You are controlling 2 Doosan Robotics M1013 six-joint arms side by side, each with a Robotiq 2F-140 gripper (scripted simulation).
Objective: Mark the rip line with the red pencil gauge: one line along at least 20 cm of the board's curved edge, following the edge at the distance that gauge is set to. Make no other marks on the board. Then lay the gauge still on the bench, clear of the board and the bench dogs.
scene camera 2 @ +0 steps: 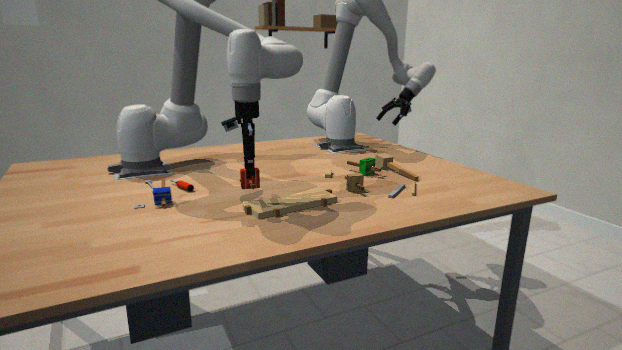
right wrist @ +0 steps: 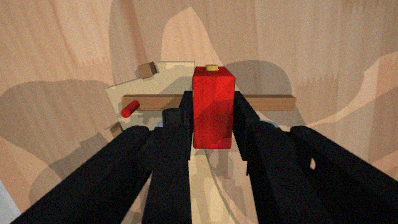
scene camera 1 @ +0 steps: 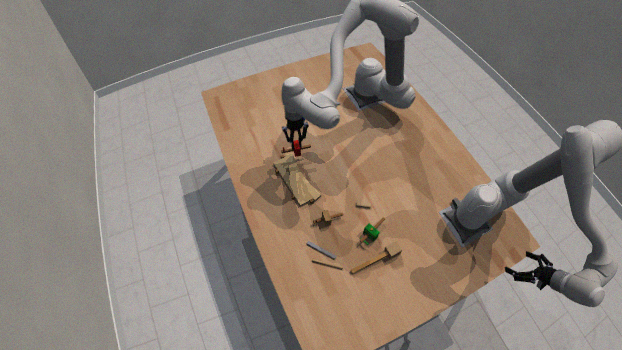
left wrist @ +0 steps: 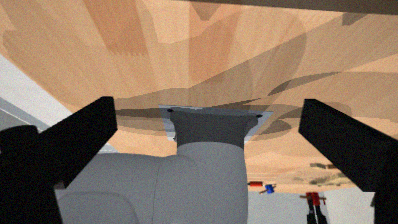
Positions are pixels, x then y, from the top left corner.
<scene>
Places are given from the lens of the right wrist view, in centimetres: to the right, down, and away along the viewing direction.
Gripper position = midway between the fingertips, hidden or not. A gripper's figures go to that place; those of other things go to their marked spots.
my right gripper (right wrist: pixel 211 105): 1, 0, 17
red pencil gauge (right wrist: pixel 213 88): 1, -2, 14
</scene>
